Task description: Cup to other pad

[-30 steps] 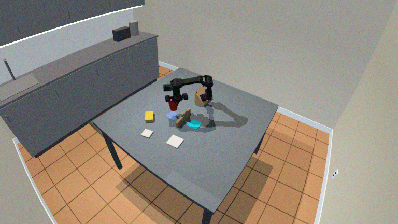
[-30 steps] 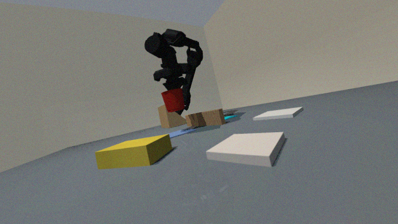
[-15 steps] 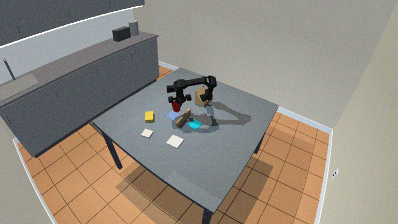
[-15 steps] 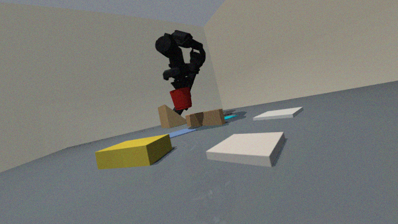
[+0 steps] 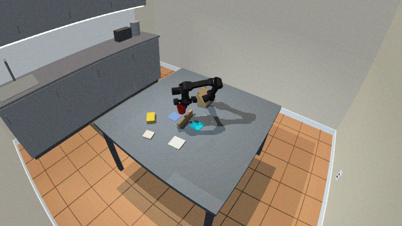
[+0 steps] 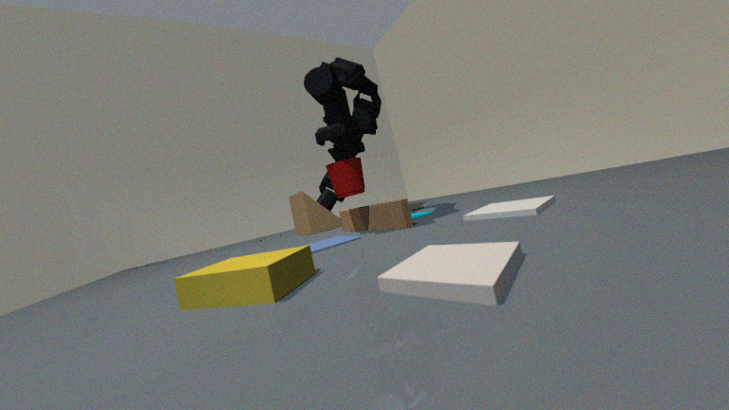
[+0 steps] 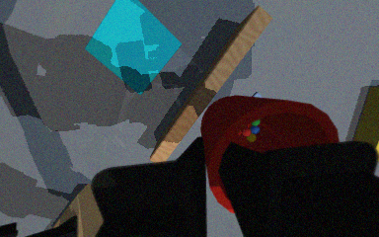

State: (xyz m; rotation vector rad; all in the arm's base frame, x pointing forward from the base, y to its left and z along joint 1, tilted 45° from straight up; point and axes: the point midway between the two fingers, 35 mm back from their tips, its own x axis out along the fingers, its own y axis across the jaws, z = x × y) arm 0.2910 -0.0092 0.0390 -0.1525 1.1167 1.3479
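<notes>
The teal pad is 1 cm behind my gripper tip, 13 cm to the left of it and 12 cm below it. Also, from my gripper tip: wooden bar (2 cm ahead, 2 cm to the left, 10 cm below); then red cup (2 cm ahead, 2 cm to the right); then light blue pad (5 cm ahead, 9 cm to the right, 12 cm below).
</notes>
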